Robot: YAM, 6 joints.
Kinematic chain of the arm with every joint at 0, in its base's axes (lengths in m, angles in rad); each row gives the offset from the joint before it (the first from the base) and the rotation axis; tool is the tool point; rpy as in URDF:
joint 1: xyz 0 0 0.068 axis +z
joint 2: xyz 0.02 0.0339 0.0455 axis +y
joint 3: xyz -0.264 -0.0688 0 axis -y
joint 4: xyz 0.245 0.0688 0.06 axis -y
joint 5: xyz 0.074 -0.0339 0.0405 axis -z
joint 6: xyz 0.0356 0 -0.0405 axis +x
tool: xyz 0 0 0 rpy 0 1.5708 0
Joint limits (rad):
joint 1: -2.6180..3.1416
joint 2: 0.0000..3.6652
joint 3: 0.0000..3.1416
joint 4: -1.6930..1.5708
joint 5: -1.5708..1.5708
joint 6: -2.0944..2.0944
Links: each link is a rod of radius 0.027 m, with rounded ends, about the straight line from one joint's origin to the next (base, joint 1, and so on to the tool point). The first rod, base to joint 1, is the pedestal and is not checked.
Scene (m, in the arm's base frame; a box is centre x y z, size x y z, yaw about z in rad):
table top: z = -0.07
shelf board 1: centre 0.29 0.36 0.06 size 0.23 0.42 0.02 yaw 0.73
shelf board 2: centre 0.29 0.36 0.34 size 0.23 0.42 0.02 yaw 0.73
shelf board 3: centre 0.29 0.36 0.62 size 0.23 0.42 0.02 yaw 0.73
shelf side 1: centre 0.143 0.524 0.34 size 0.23 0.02 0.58 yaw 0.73
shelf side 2: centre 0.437 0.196 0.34 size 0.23 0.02 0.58 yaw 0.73
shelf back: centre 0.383 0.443 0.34 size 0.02 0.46 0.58 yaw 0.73
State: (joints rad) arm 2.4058 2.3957 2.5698 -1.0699 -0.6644 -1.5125
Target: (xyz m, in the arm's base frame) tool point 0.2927 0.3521 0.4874
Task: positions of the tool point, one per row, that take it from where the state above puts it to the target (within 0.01 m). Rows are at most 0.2 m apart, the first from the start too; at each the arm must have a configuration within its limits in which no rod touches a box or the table.
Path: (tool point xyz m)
1: -0.2580 0.3849 0.3667
2: -0.1230 0.3919 0.4108
3: -0.0070 0.3523 0.4462
4: 0.0750 0.2801 0.4718
5: 0.1153 0.1934 0.4874
6: 0.1756 0.2579 0.4998
7: 0.2361 0.3118 0.4999
8: 0.2927 0.3521 0.4874

